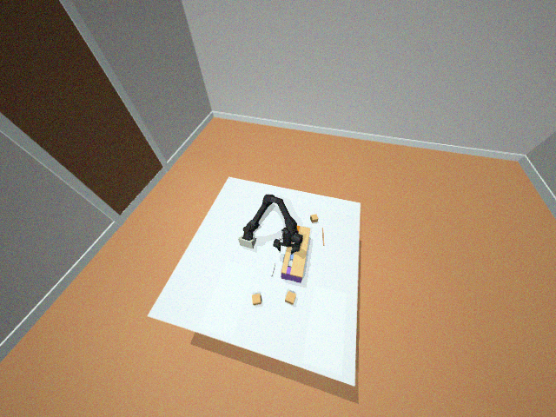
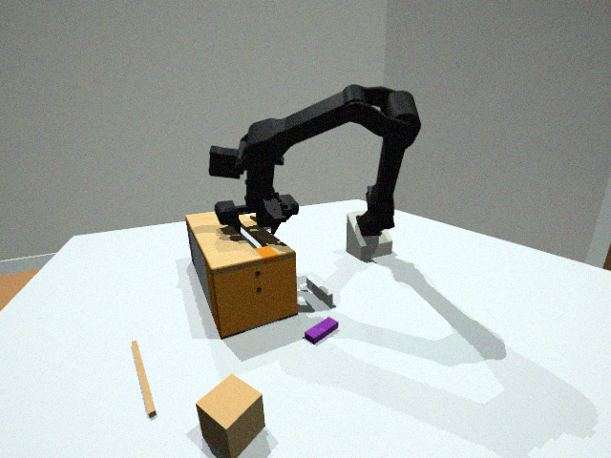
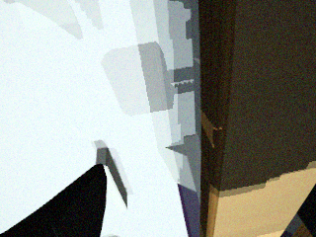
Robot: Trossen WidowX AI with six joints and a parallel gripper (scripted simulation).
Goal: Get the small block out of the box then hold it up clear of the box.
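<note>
The blue block lies 60 mm ahead of my gripper tip and 10 mm to the right of it. From my gripper tip the other things lie so: thin wooden stick: 220 mm ahead, 280 mm to the left, 80 mm below; tan cube: 110 mm ahead, 410 mm to the left, 60 mm below; box: 30 mm ahead, 40 mm to the left, 20 mm below.
</note>
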